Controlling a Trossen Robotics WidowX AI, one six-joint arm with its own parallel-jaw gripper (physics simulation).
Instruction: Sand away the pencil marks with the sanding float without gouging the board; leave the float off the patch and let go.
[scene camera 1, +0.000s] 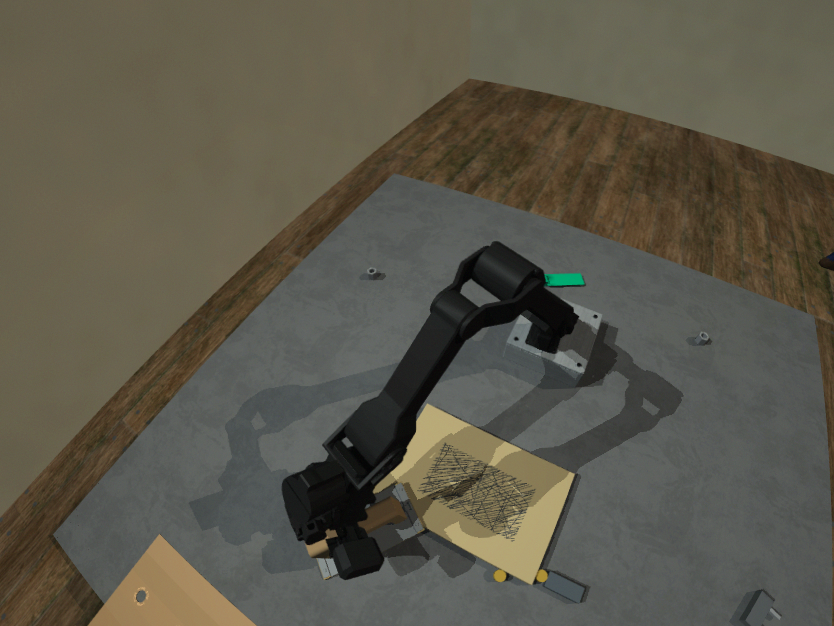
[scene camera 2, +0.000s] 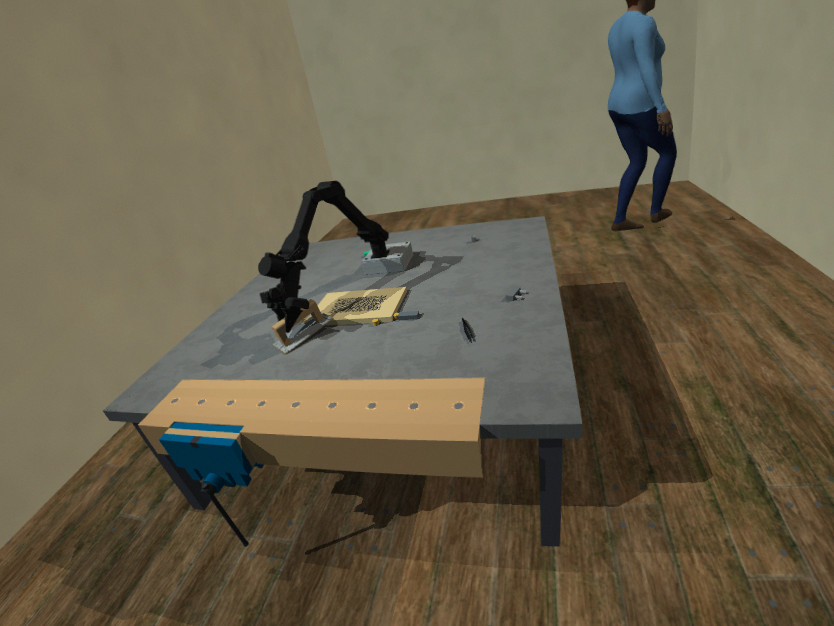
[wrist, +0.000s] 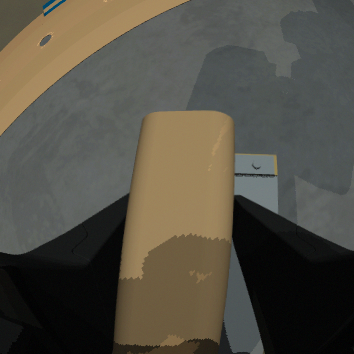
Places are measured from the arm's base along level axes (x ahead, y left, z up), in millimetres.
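Where they show: gripper, fingertip midpoint: (scene camera 1: 328, 544) (scene camera 2: 284, 332) (wrist: 184, 203); arm's base, link origin: (scene camera 1: 544, 336) (scene camera 2: 380, 254).
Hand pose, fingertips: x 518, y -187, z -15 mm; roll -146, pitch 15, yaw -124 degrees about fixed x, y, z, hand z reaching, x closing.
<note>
Things, the pixels of their top centre, and the offset from my fingertips. "pt": a spot on its surface instead.
- pale yellow board, surface spot: (scene camera 1: 549, 532) (scene camera 2: 396, 302) pt dx -175, dy +313, dz -27 mm
- grey bar, top centre: (scene camera 1: 564, 587) (scene camera 2: 408, 313) dx -105, dy +363, dz -31 mm
- Dark pliers, top centre: (scene camera 2: 466, 328) dx +0, dy +544, dz -35 mm
- blue vise, surface spot: (scene camera 2: 205, 451) pt dx +406, dy -61, dz -75 mm
The sanding float has a tan wooden handle (scene camera 1: 382, 513) (scene camera 2: 310, 309) (wrist: 180, 175) and a thin grey base plate (scene camera 1: 408, 513) (scene camera 2: 299, 338) (wrist: 257, 190). It is beside the left corner of the pale yellow board (scene camera 1: 549, 532) (scene camera 2: 398, 299); whether they touch is unclear. My gripper (scene camera 1: 350, 528) (scene camera 2: 293, 320) (wrist: 184, 203) is shut on the handle, with a black finger against each side in the wrist view. Dense dark pencil marks (scene camera 1: 495, 495) (scene camera 2: 360, 304) cover a patch in the middle of the board. The arm hides part of the float in scene camera 1.
Yellow round pieces (scene camera 1: 499, 575) (scene camera 2: 375, 322) and a grey bar (scene camera 1: 564, 586) (scene camera 2: 409, 314) are at the board's near corner. Dark pliers (scene camera 2: 468, 330) lie to the right. A drilled wooden beam (scene camera 1: 168, 592) (scene camera 2: 336, 421) (wrist: 75, 57) with a blue vise (scene camera 2: 205, 451) runs along the front edge.
</note>
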